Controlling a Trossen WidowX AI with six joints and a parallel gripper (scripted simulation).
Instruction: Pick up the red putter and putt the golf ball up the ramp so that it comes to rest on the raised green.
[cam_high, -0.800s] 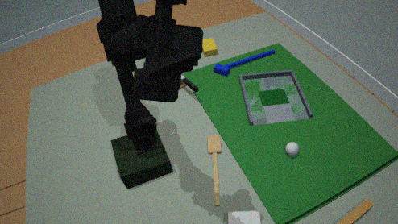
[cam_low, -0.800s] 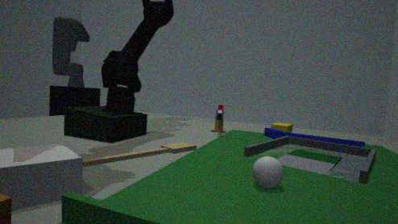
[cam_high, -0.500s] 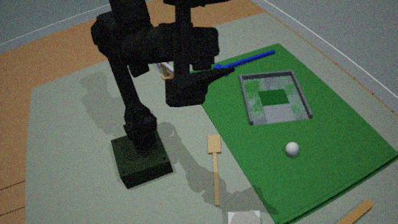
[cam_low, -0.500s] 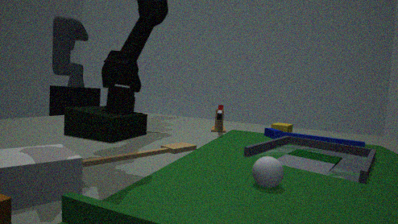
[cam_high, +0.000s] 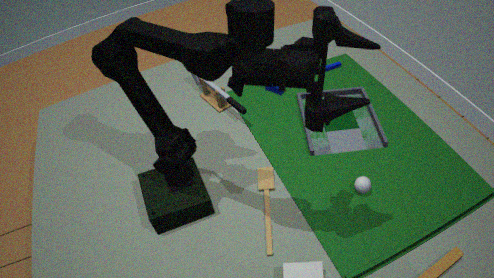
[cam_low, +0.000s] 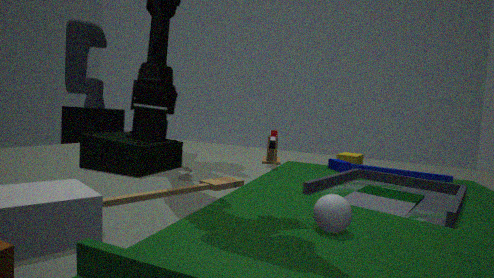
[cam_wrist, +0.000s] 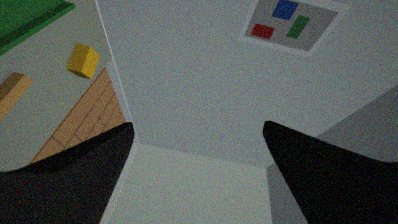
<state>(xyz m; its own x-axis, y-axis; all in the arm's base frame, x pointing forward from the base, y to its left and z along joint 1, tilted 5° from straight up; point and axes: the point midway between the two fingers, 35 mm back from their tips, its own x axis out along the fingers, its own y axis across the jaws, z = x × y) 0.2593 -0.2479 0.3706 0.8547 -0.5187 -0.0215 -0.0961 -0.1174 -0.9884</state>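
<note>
Right now the wooden stand is 570 mm to the left of my gripper tip, 380 mm below it and 110 mm behind it. Also, from my gripper tip: blue stick: 520 mm to the left, 390 mm below, 200 mm ahead; then white golf ball: 380 mm below, 80 mm ahead, 50 mm to the left; then green mat: 410 mm below, 220 mm to the left, 160 mm ahead.
</note>
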